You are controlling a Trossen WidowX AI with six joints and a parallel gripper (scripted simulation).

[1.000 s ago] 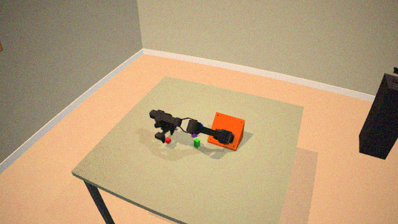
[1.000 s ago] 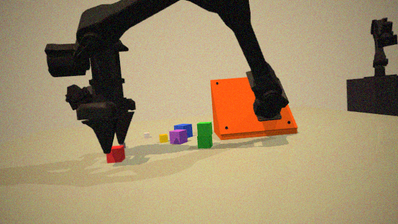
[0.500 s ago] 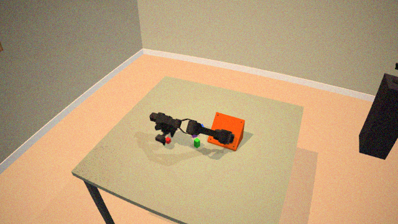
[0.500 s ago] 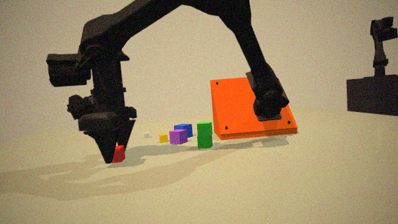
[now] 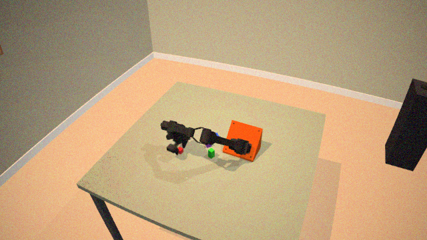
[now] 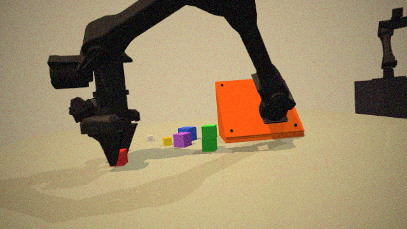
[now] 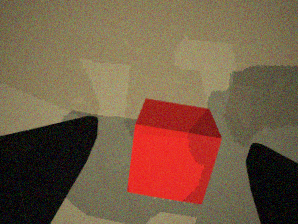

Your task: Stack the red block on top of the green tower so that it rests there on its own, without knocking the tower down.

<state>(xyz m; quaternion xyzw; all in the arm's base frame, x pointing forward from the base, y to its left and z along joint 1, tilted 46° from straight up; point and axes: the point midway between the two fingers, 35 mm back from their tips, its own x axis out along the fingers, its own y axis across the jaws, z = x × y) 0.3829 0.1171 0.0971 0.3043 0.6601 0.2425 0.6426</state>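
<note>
My gripper tip is 13 cm past the purple block, 13 cm to the left of it and 1 cm below it. Also, from my gripper tip: red block: 1 cm above; yellow block: 9 cm behind, 17 cm to the right; grey block: 1 cm ahead, 14 cm to the right.
</note>
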